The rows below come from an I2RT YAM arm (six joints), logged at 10 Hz.
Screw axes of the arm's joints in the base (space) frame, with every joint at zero. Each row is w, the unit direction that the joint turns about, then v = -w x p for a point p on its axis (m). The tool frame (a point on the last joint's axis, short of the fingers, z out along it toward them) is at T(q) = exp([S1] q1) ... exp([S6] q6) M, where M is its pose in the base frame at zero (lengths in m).
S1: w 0 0 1 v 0.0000 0.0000 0.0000
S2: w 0 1 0 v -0.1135 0.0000 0.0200
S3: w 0 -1 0 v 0.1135 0.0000 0.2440
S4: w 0 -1 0 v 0.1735 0.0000 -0.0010
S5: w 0 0 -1 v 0.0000 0.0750 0.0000
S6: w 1 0 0 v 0.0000 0.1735 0.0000
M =
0 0 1 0.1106
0 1 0 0.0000
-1 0 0 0.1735
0 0 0 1
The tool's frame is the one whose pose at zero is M.
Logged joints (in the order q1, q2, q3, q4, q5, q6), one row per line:
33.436 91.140 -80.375 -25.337 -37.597 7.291
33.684 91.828 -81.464 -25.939 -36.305 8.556
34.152 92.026 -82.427 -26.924 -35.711 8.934
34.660 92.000 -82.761 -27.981 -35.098 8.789
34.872 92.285 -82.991 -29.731 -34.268 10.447
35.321 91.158 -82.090 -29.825 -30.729 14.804
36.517 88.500 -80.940 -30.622 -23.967 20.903
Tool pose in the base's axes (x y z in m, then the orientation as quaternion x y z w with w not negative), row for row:
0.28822 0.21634 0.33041 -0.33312 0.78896 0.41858 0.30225
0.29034 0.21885 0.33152 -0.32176 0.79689 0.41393 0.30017
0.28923 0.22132 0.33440 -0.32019 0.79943 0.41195 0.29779
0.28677 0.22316 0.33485 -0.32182 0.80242 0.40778 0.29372
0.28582 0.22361 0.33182 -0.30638 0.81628 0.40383 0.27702
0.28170 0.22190 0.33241 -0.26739 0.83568 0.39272 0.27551
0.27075 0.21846 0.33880 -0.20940 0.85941 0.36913 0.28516
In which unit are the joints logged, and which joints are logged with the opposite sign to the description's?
The joints are logged in degrees. Opposite sign: q3.
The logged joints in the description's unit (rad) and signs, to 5 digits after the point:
0.58357 1.59069 1.40281 -0.44221 -0.65619 0.12725
0.58790 1.60270 1.42182 -0.45272 -0.63364 0.14933
0.59606 1.60616 1.43862 -0.46991 -0.62327 0.15593
0.60493 1.60570 1.44445 -0.48836 -0.61258 0.15340
0.60863 1.61068 1.44847 -0.51890 -0.59809 0.18233
0.61647 1.59101 1.43274 -0.52054 -0.53632 0.25838
0.63734 1.54462 1.41267 -0.53445 -0.41830 0.36483

